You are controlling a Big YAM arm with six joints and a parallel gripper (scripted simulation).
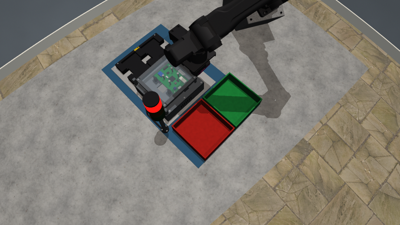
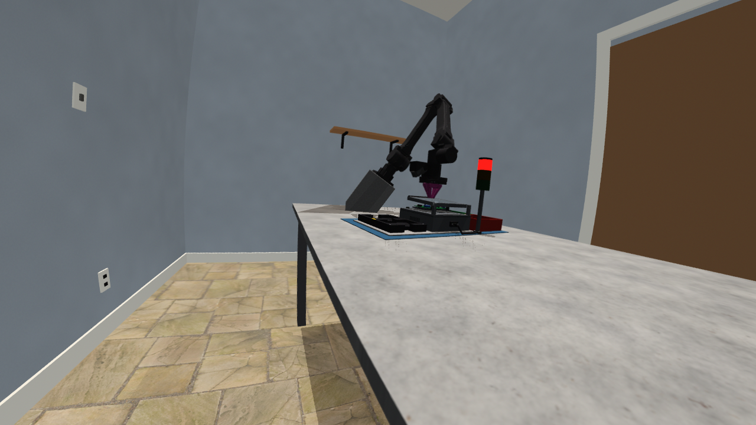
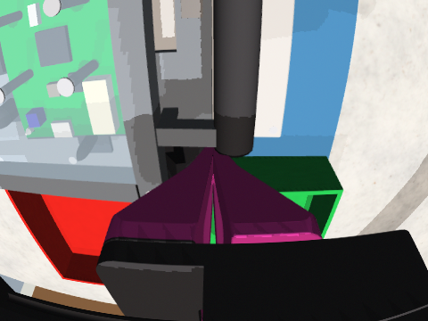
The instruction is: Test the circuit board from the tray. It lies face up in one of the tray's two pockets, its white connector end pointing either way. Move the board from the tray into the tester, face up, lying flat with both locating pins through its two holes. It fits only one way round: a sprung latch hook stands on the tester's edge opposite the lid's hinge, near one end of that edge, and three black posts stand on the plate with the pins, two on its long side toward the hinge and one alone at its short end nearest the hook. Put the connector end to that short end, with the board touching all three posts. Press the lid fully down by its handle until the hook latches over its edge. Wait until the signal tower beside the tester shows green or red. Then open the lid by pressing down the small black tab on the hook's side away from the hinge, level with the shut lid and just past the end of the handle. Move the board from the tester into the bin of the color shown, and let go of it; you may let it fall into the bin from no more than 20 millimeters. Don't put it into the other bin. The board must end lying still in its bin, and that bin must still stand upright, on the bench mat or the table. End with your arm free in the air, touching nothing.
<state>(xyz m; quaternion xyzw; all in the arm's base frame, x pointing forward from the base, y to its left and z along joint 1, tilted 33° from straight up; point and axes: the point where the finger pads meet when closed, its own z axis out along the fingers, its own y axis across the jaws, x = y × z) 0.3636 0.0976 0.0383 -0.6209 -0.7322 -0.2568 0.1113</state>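
The latch hook is 10 mm below my hand and 10 mm ahead of it. Round my hand: clear lid (90 mm ahead, 40 mm to the right); then tester plate (90 mm ahead, 30 mm to the right, 20 mm below); then green circuit board (90 mm ahead, 40 mm to the right, 20 mm below).
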